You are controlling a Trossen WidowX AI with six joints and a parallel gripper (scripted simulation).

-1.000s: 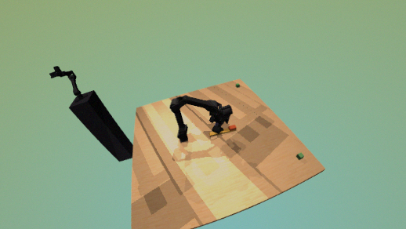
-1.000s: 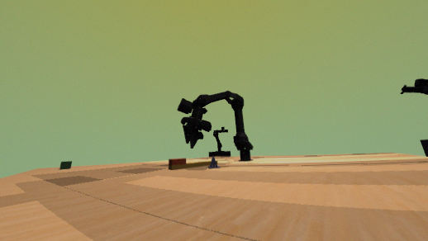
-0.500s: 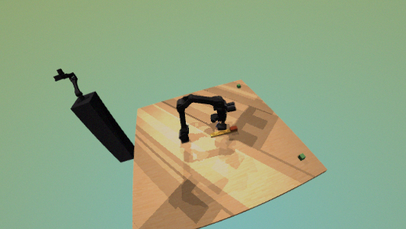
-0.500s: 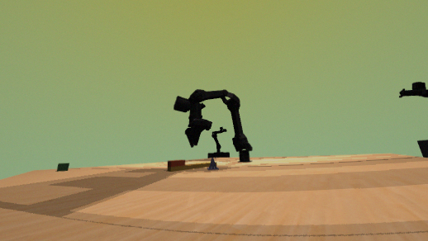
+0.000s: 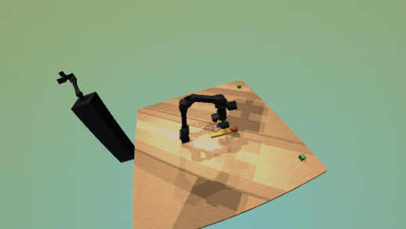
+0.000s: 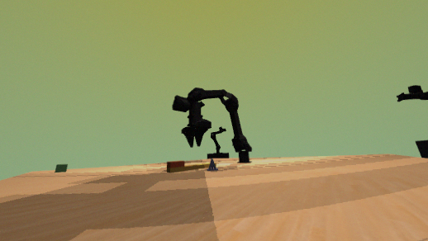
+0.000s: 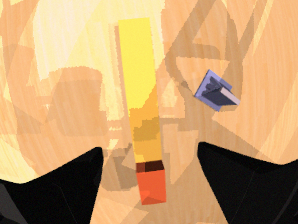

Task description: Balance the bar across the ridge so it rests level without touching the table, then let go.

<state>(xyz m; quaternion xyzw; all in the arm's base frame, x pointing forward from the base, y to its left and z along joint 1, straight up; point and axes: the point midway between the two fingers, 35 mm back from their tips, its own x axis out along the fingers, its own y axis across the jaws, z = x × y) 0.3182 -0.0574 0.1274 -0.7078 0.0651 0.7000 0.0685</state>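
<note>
My gripper tip is now 9 cm to the right of the ridge, 7 cm above it and 1 cm past it.
</note>
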